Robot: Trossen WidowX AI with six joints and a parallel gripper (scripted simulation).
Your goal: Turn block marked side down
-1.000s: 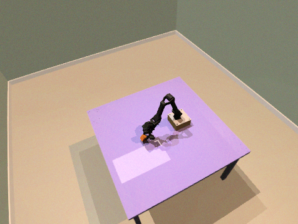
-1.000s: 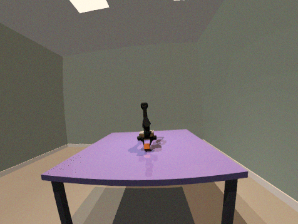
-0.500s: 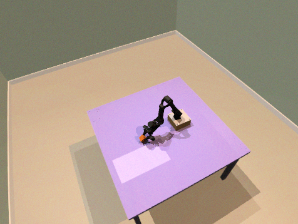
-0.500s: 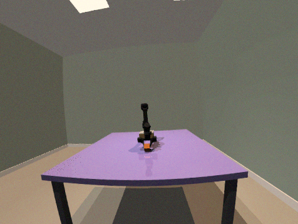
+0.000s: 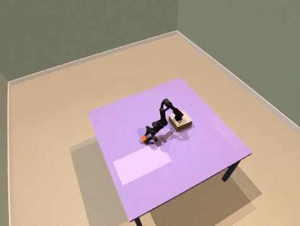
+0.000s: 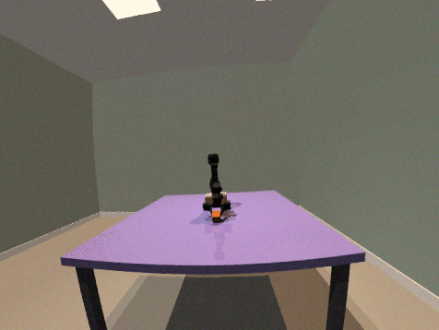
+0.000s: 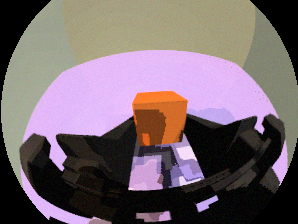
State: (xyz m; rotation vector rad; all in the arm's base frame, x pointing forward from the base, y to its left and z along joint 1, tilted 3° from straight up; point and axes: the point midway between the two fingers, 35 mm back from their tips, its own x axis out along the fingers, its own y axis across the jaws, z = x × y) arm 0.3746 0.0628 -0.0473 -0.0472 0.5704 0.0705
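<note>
The block lies 10 mm below my gripper tip.
</note>
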